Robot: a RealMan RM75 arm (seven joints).
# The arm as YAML. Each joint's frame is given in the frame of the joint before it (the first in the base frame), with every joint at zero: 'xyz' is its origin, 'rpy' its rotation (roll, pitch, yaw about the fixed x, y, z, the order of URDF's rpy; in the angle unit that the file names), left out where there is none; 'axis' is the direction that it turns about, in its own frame. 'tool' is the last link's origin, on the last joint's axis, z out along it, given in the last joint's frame.
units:
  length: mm
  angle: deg
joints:
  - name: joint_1
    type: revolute
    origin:
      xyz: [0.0, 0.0, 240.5]
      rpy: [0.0, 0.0, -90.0]
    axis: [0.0, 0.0, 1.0]
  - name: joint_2
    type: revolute
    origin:
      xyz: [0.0, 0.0, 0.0]
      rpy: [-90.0, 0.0, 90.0]
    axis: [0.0, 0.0, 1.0]
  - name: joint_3
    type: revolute
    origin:
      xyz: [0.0, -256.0, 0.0]
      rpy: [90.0, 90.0, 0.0]
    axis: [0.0, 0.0, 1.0]
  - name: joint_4
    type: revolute
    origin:
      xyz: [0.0, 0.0, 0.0]
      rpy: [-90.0, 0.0, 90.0]
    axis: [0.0, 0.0, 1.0]
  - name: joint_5
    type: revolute
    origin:
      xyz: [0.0, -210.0, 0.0]
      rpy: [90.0, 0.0, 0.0]
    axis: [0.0, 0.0, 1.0]
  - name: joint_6
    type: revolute
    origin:
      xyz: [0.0, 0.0, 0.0]
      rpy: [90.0, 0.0, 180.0]
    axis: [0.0, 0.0, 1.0]
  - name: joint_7
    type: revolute
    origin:
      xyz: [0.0, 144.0, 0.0]
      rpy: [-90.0, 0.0, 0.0]
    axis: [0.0, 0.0, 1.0]
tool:
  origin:
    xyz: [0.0, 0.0, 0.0]
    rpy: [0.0, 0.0, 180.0]
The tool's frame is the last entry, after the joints.
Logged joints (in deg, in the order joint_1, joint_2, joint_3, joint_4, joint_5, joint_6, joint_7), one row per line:
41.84 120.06 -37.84 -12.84 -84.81 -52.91 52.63
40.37 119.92 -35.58 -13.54 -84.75 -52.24 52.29
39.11 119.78 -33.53 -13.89 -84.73 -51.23 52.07
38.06 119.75 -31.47 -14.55 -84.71 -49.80 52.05
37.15 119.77 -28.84 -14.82 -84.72 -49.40 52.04
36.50 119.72 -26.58 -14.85 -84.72 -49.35 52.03
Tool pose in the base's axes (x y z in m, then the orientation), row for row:
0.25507 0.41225 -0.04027 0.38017 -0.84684 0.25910 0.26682
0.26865 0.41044 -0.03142 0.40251 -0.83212 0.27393 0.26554
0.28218 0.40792 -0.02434 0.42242 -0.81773 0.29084 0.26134
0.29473 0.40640 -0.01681 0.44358 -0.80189 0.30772 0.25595
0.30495 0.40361 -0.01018 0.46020 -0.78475 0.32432 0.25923
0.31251 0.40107 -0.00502 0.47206 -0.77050 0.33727 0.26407
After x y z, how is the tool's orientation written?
As a quaternion, w x y z.
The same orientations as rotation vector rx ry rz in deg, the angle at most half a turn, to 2 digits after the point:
-123.89 37.91 39.03
-120.47 39.66 38.44
-117.30 41.72 37.49
-113.93 43.72 36.36
-110.67 45.74 36.56
-108.08 47.31 37.04

